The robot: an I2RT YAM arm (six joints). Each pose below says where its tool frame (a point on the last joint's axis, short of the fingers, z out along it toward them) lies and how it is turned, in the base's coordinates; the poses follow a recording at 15 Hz.
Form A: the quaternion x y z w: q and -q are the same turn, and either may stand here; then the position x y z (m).
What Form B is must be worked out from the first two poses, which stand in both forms.
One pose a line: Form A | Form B
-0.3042 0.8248 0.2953 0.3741 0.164 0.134 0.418 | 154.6 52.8 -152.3 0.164 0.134 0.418
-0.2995 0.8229 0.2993 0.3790 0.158 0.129 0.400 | 153.5 53.4 -153.5 0.158 0.129 0.400
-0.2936 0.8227 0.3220 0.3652 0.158 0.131 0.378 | 149.1 52.2 -156.2 0.158 0.131 0.378
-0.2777 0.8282 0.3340 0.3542 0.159 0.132 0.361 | 145.9 50.5 -159.4 0.159 0.132 0.361
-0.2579 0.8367 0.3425 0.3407 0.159 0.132 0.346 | 143.3 48.3 -162.7 0.159 0.132 0.346
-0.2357 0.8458 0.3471 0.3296 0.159 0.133 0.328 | 141.4 46.1 -165.8 0.159 0.133 0.328
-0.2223 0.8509 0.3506 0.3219 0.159 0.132 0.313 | 140.3 44.7 -167.6 0.159 0.132 0.313
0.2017 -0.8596 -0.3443 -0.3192 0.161 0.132 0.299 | 140.4 43.4 -169.9 0.161 0.132 0.299
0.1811 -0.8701 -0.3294 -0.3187 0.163 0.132 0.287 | 141.7 42.4 -171.8 0.163 0.132 0.287
